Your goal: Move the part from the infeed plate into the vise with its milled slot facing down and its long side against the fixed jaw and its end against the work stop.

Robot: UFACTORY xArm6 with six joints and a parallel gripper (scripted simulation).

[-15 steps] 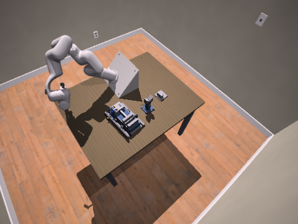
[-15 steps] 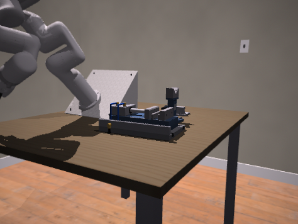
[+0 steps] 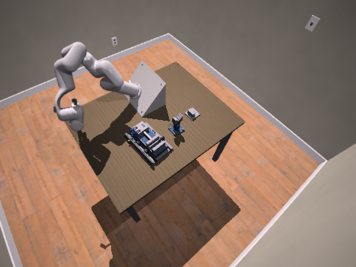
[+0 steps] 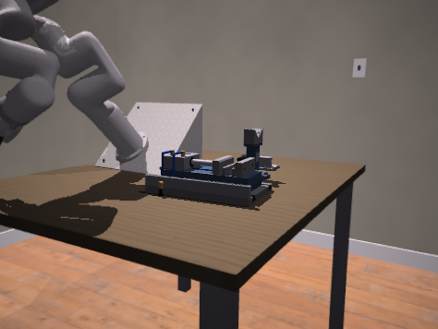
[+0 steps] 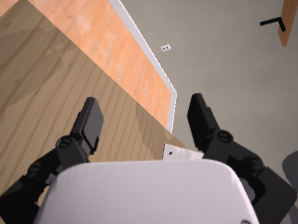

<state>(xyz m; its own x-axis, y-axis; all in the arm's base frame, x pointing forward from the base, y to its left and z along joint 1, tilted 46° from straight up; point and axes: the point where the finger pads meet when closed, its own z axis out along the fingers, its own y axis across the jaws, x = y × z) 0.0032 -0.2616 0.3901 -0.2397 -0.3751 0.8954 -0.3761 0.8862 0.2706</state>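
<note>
Now: hand 77 cm to the right of the part, 36 cm short of it and 14 cm above it. Also, from my hand: air cylinder: 34 cm to the left, 34 cm ahead, 9 cm below; vise base rail: 45 cm ahead, 27 cm to the left, 13 cm below; cylinder rod: 42 cm ahead, 36 cm to the left, 9 cm below.
</note>
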